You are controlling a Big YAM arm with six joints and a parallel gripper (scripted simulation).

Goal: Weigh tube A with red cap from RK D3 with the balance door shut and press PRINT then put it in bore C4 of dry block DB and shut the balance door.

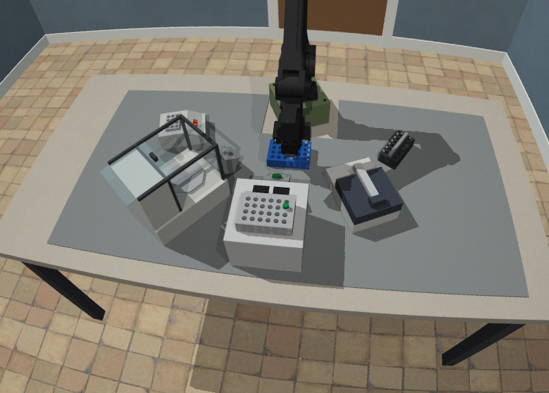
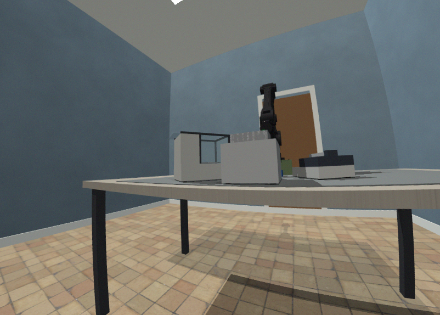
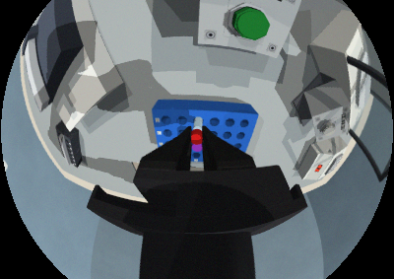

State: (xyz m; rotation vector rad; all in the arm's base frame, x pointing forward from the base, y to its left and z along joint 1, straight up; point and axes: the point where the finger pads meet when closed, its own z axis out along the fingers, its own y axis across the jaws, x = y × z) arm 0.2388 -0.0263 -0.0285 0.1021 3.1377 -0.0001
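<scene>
Now: hand 4 cm above the blue tube rack RK, 3 cm past it and 1 cm to the left of it. Round my hand: black magnet block MG: 33 cm to the left, 5 cm behind, 4 cm below; then grey well block: 28 cm ahead, 9 cm above, 6 cm to the right; then spectrophotometer SP: 19 cm to the left, 13 cm ahead, 1 cm above.
</scene>
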